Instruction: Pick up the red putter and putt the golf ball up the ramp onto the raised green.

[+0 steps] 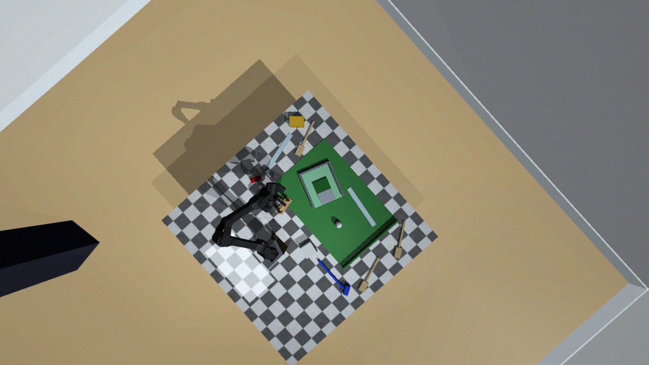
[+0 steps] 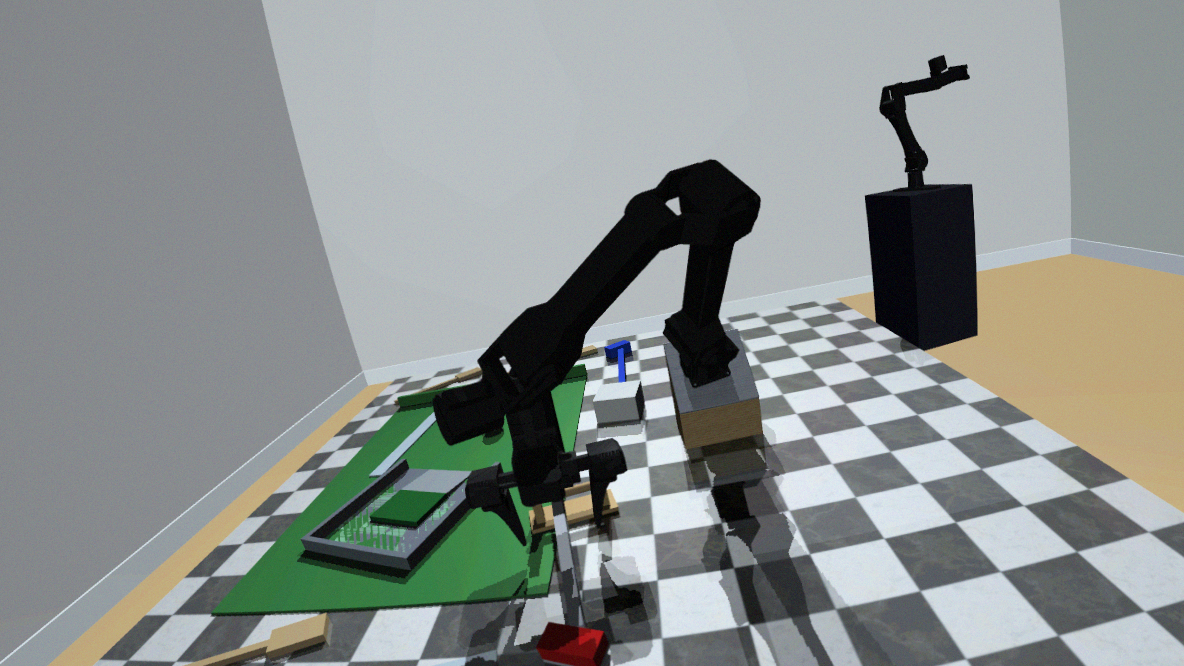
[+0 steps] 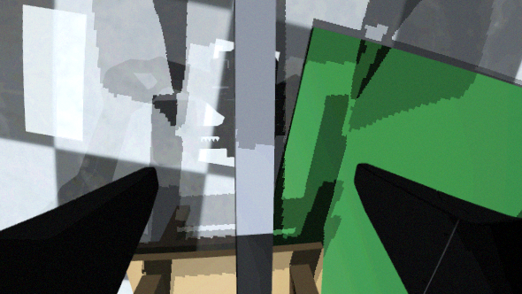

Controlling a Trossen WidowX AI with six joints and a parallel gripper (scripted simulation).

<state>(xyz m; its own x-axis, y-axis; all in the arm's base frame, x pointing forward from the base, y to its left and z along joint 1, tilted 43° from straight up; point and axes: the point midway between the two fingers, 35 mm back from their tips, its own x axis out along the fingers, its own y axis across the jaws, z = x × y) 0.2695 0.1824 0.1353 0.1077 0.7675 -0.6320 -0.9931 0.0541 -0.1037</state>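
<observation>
The white block lies 390 mm to the right of my gripper tip, 130 mm behind it and 10 mm below it. Also, from my gripper tip: white golf ball 440 mm to the right, 110 mm ahead; then yellow block 470 mm ahead, 190 mm to the left, 10 mm below; then green mat 340 mm to the right, 200 mm ahead, 30 mm below.
</observation>
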